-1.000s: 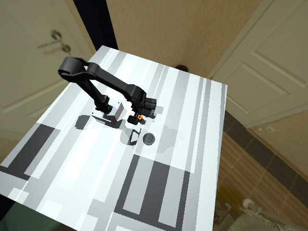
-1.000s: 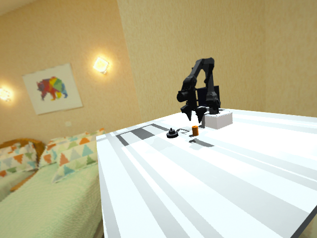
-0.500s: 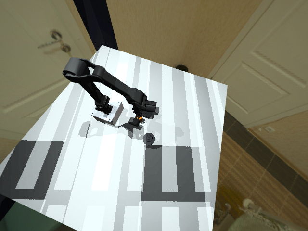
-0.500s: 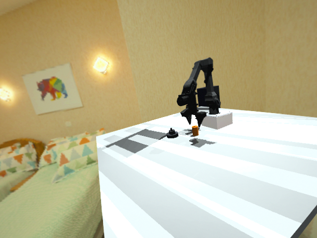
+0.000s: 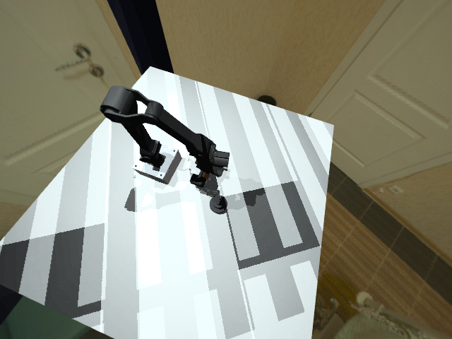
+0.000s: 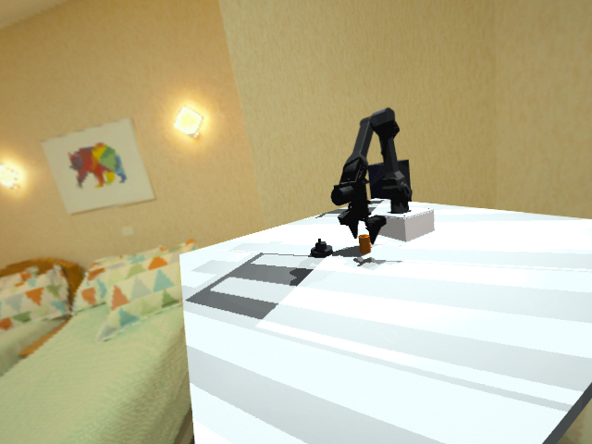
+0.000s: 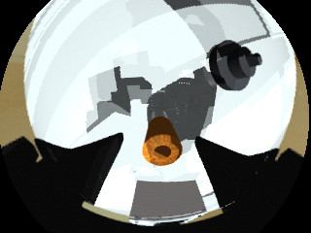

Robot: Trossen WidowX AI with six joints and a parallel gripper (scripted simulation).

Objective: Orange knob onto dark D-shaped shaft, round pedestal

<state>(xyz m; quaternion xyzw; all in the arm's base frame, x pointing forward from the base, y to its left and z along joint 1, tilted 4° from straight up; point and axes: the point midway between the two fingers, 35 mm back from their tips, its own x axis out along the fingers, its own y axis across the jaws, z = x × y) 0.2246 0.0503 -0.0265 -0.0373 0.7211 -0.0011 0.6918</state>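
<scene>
The orange knob lies 1 cm below my gripper tip. Also, from my gripper tip: dark round pedestal 12 cm ahead, 11 cm to the right, 1 cm below.
</scene>
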